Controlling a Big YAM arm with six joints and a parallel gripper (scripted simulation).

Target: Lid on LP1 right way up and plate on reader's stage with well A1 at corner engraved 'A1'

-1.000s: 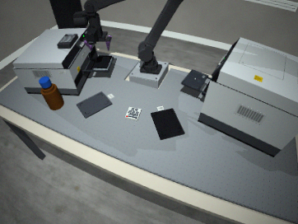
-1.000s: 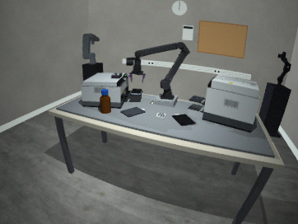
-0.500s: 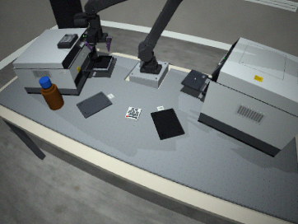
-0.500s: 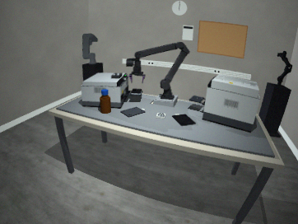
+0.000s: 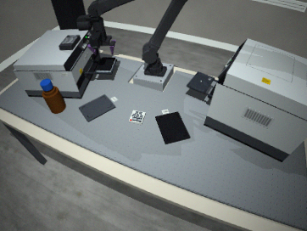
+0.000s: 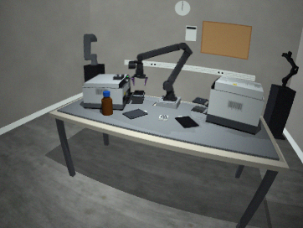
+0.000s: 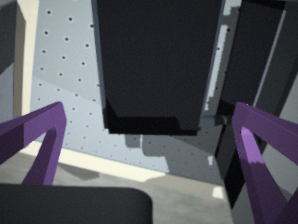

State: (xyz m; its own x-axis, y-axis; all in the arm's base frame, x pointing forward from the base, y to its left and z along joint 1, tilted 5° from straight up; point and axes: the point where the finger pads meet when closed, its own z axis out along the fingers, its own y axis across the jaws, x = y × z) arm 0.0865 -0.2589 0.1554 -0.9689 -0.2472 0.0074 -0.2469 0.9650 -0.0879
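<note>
My gripper is now 1 cm past the lidded plate, 1 cm to the left of it and 8 cm above it. The rest, counted from my hand: label (16 cm ahead, 11 cm to the left, 18 cm below); white multi-well plate (1 cm behind, 1 cm to the right, 8 cm below); LP1 pad (24 cm ahead, 5 cm to the left, 17 cm below).
</note>
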